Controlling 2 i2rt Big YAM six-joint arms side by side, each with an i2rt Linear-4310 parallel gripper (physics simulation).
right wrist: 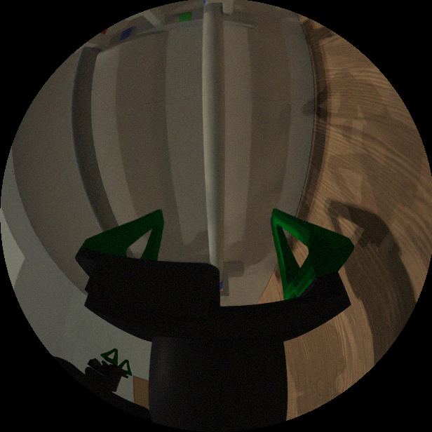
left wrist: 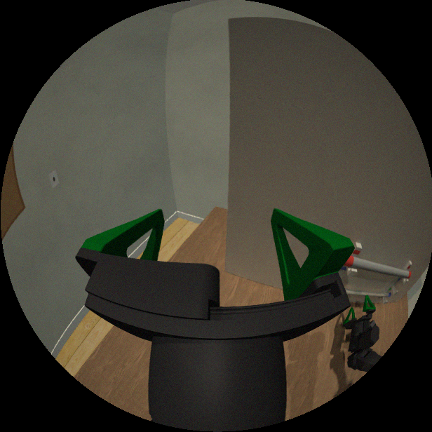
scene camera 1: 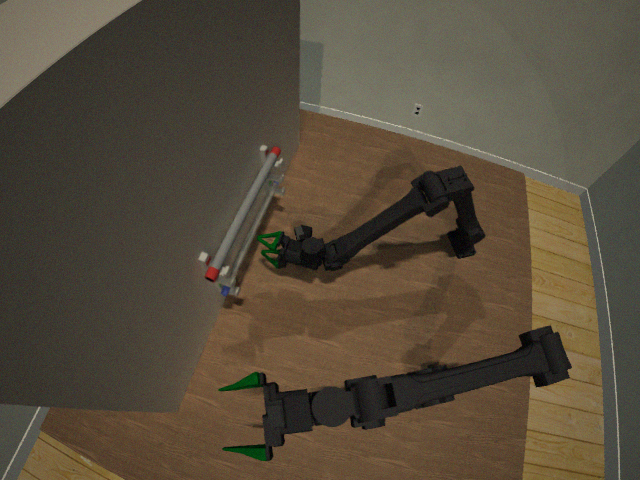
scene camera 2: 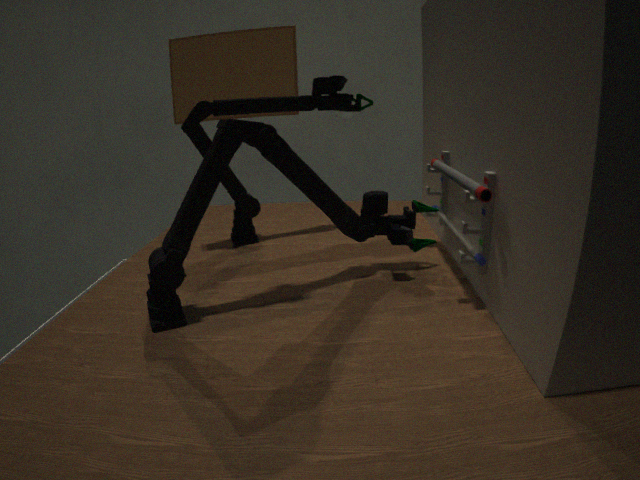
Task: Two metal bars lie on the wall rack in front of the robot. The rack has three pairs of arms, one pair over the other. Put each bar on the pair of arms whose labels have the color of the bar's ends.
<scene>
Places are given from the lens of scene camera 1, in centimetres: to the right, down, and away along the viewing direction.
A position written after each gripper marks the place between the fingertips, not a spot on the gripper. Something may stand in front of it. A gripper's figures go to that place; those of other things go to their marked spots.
left gripper (scene camera 1: 221, 419): -16, 30, 48
right gripper (scene camera 1: 259, 244): -20, 2, 106
red-ended bar (scene camera 1: 218, 261): -27, 6, 84
</scene>
